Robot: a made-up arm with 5 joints.
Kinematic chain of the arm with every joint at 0, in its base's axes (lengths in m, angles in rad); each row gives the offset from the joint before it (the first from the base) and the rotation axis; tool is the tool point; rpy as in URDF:
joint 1: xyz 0 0 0.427 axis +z
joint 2: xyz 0 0 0 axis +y
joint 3: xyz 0.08 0 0.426 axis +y
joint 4: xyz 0.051 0 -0.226 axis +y
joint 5: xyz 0.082 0 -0.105 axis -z
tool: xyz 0 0 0 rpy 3.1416 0 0
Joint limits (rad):
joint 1: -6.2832..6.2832
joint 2: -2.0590..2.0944
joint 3: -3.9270..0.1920
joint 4: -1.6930..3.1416
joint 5: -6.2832..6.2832
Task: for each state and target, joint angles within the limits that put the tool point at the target. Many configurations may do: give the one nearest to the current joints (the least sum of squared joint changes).
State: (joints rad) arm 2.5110 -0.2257 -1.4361 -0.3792 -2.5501
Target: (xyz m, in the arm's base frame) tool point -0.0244 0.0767 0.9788
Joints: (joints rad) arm 1.8788 -0.6937 -0.9081 -0.3494 -2.5501
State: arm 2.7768 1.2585 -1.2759 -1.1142 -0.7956
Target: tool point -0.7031 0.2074 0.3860
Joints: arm 2.8547 1.2599 -1.9269 -0.6327 -0.7956
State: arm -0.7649 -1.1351 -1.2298 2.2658 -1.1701
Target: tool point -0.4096 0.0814 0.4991
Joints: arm -0.1962 -2.0590 -1.4899 2.5362 -1.1701
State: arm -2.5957 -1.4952 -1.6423 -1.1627 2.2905
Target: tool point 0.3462 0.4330 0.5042
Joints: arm -2.2453 -1.9239 -1.0883 -1.6930 2.2905
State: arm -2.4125 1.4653 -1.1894 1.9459 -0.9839
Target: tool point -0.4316 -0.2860 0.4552
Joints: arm -2.5564 0.7552 -1.6554 1.8780 -0.9839
